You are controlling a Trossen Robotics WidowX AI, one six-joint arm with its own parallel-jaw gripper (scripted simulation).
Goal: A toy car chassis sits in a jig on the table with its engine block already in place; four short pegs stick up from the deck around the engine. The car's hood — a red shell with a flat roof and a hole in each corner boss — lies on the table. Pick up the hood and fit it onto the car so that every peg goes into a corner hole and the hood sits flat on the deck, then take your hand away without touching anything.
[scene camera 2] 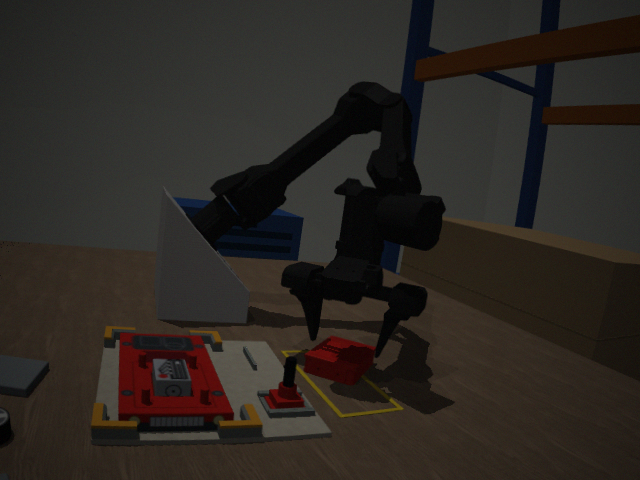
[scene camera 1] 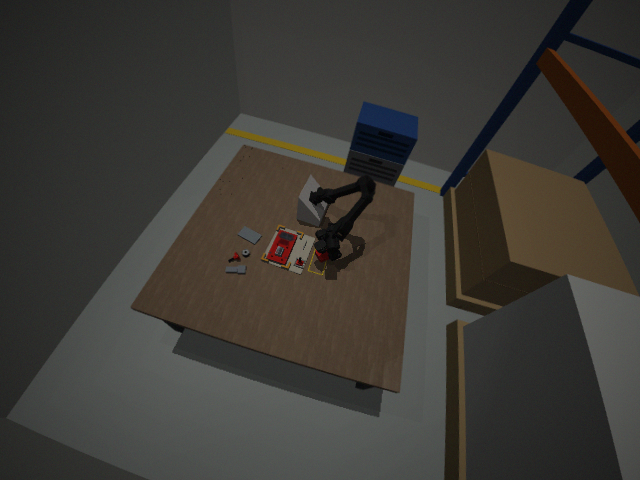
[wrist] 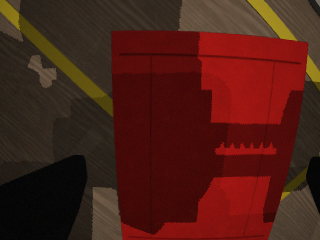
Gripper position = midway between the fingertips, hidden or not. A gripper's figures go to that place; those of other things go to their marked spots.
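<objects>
My gripper (scene camera 2: 344, 348) is 64 cm from the lens, and there's a grey engine block (scene camera 2: 170, 377) that's 47 cm from the lens.
</objects>
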